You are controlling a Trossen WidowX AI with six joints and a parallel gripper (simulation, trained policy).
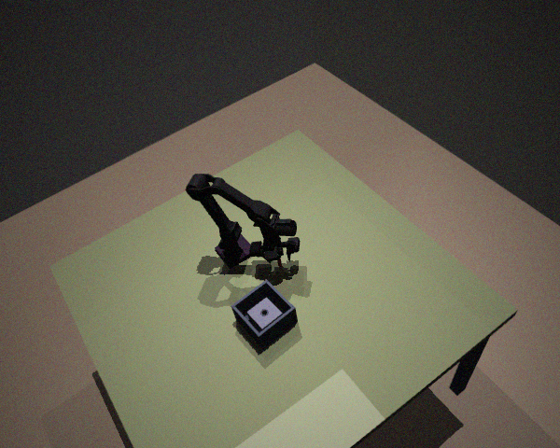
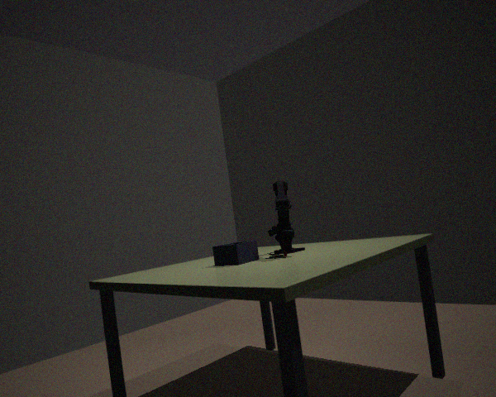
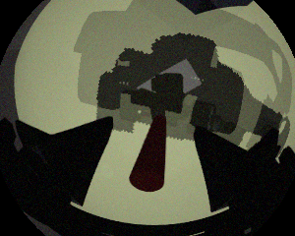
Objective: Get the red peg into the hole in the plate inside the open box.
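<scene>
The plate lies 14 cm ahead of my gripper tip, 20 cm to the right of it and 3 cm above it. Also, from my gripper tip: red peg: 2 cm above; then dark box: 14 cm ahead, 20 cm to the right, 1 cm above.
</scene>
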